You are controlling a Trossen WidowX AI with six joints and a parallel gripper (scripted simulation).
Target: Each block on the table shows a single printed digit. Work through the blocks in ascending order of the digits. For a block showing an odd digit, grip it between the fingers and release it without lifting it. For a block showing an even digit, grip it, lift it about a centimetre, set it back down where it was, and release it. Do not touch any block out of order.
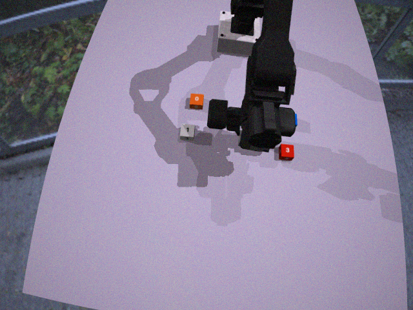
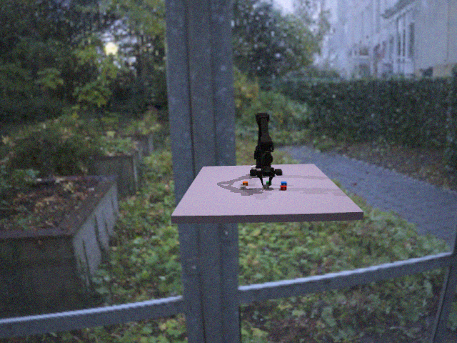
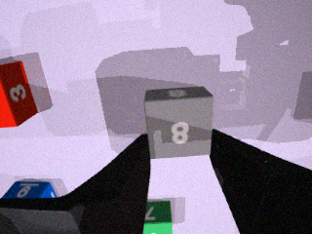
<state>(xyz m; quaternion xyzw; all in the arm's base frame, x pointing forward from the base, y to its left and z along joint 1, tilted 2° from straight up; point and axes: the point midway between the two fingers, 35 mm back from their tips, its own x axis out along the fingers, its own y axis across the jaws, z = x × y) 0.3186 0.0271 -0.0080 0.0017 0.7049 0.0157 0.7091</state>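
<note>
Right now the blue block is 60 mm behind my gripper tip and 110 mm to the left of it. Round my gripper tip: grey block (10 mm ahead); green block (80 mm behind, 20 mm to the left); red block (30 mm ahead, 100 mm to the left).
</note>
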